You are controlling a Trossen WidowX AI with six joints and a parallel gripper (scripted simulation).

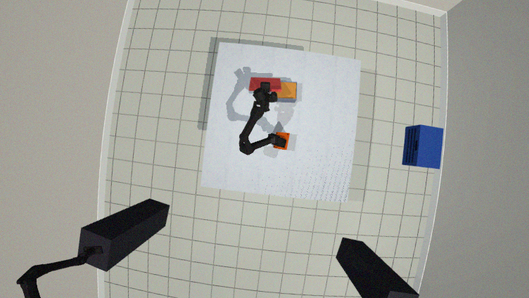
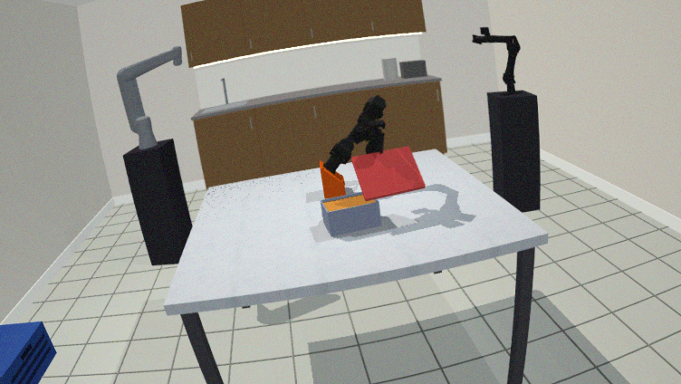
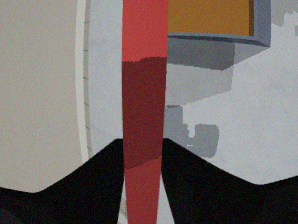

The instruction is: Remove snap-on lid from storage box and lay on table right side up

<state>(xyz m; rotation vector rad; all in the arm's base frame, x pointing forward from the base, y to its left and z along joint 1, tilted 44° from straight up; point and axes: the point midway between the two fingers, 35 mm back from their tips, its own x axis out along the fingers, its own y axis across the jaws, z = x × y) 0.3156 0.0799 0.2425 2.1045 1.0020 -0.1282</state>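
Right now my gripper tip is 6 cm short of the red lid, 2 cm to the right of it and 5 cm above it. Round my gripper tip: grey storage box 9 cm ahead, 14 cm to the right, 18 cm below.
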